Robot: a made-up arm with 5 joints.
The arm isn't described. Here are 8 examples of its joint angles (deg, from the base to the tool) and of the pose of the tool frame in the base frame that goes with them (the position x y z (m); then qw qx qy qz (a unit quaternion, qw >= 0)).
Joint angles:
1: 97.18 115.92 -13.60 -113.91 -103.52
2: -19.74 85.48 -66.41 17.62 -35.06
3: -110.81 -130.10 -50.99 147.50 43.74
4: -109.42 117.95 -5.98 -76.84 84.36
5: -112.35 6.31 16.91 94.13 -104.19
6: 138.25 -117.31 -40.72 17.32 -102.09
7: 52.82 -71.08 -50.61 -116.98 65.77
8: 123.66 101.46 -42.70 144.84 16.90
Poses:
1: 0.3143 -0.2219 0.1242 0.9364 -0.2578 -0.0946 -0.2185
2: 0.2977 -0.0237 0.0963 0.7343 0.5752 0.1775 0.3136
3: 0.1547 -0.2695 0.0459 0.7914 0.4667 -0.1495 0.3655
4: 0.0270 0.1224 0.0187 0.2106 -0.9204 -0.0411 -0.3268
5: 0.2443 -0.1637 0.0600 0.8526 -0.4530 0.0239 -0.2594
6: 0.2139 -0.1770 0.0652 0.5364 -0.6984 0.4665 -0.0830
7: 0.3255 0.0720 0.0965 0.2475 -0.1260 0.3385 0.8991
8: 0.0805 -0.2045 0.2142 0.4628 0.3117 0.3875 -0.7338
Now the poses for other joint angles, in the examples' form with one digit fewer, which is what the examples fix.
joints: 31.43 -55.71 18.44 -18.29 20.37
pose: 0.147 -0.220 0.142 0.922 0.202 -0.295 0.146
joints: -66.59 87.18 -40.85 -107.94 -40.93
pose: 0.042 0.111 -0.052 0.102 -0.774 -0.231 0.580
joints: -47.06 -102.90 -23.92 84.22 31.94
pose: 0.274 0.059 0.079 0.186 -0.557 -0.147 -0.796
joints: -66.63 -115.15 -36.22 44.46 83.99
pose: 0.217 0.072 0.057 0.304 -0.280 0.010 -0.911
